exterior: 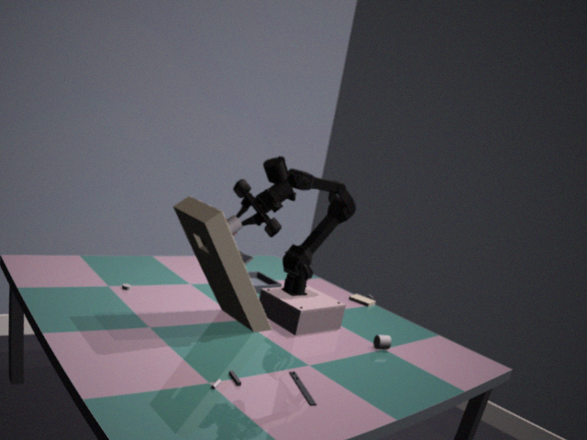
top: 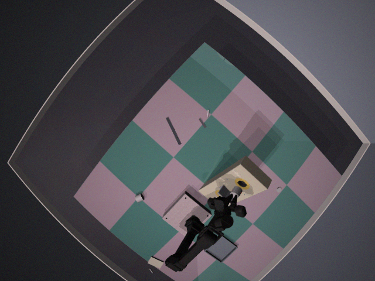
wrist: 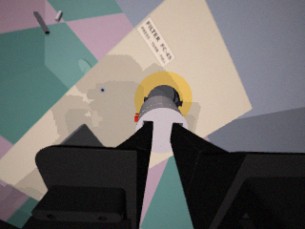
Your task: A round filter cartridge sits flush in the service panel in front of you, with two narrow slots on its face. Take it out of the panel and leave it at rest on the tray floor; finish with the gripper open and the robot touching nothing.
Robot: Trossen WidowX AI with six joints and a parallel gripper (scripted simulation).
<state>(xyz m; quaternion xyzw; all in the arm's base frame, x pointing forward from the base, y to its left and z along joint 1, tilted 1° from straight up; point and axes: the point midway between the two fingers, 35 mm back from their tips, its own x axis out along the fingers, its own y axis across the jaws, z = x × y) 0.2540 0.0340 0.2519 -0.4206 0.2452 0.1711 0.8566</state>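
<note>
My gripper tip is now 1 cm short of the white round filter cartridge and 1 cm above it. Also, from my gripper tip: short dark piece (35 cm to the left, 31 cm below, 13 cm ahead); then grey tray (32 cm to the right, 30 cm below, 30 cm behind).
</note>
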